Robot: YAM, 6 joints.
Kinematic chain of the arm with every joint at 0, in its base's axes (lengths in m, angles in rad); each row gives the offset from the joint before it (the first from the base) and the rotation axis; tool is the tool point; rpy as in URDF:
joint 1: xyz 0 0 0.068 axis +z
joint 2: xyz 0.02 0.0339 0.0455 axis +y
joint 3: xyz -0.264 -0.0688 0 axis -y
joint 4: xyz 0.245 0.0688 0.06 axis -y
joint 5: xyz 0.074 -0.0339 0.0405 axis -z
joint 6: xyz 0.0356 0 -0.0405 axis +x
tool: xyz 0 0 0 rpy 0 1.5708 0
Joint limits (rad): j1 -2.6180..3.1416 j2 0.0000..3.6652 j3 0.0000..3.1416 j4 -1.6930..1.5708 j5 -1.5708..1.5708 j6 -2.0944..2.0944
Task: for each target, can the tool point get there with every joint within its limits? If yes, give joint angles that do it. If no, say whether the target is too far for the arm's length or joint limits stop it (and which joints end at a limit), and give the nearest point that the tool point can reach.
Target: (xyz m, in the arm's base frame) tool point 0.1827 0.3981 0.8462
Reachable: no: too far | nearest point 0.1377 0.3000 0.6571 | short by 0.218 m
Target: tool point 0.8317 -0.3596 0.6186
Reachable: no: too far | nearest point 0.5174 -0.2237 0.4234 | short by 0.394 m
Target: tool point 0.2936 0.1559 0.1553
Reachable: yes | joints 0.5846 1.7568 0.7738 0.4308 1.1179 0.0788
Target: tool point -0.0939 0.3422 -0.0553
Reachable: yes | joints 1.9281 2.6252 1.3719 -0.6531 1.1003 -0.8791
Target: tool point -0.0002 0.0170 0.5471
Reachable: yes | joints -2.0660 0.6351 1.1282 1.1677 0.2347 -1.4628
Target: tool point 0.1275 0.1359 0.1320
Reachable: yes | joints 0.9349 1.2568 0.4453 -0.4161 0.6610 -1.7087
